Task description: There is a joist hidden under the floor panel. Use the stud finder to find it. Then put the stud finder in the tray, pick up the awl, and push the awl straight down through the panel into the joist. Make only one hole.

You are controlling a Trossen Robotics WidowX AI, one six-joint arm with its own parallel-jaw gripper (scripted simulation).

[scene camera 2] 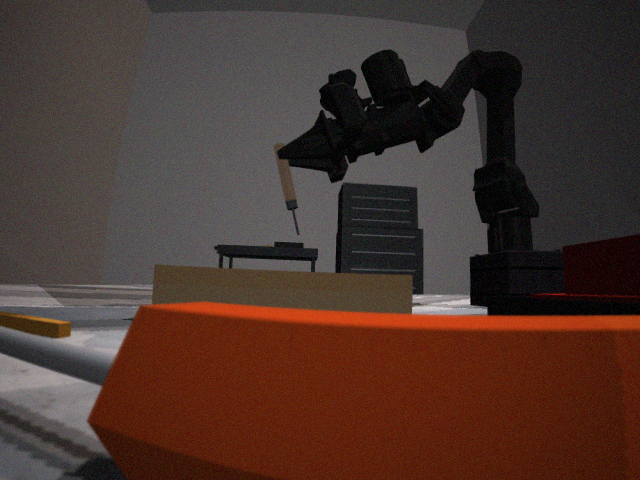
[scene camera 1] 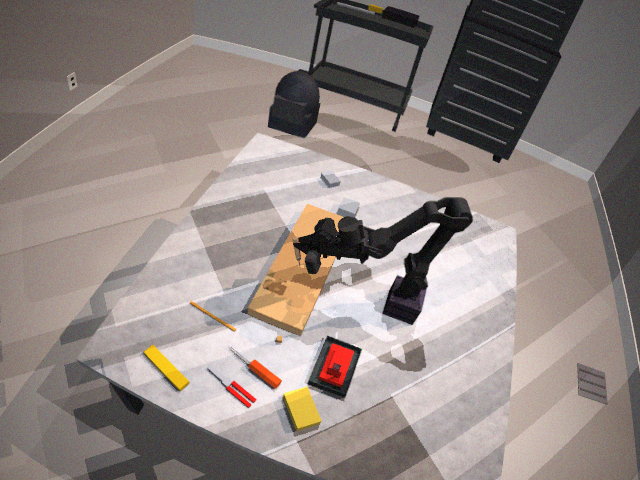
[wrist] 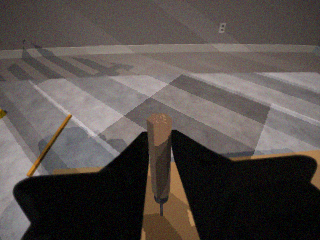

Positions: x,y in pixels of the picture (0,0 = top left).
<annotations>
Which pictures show my gripper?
Scene camera 2, scene camera 1 and the wrist view: all of them.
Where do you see an awl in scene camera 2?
287,185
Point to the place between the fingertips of my gripper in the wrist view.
159,136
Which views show the yellow block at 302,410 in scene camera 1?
Scene camera 1 only.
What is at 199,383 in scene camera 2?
An orange-handled screwdriver.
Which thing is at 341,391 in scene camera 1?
A dark flat tray.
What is my gripper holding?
An awl.
</annotations>
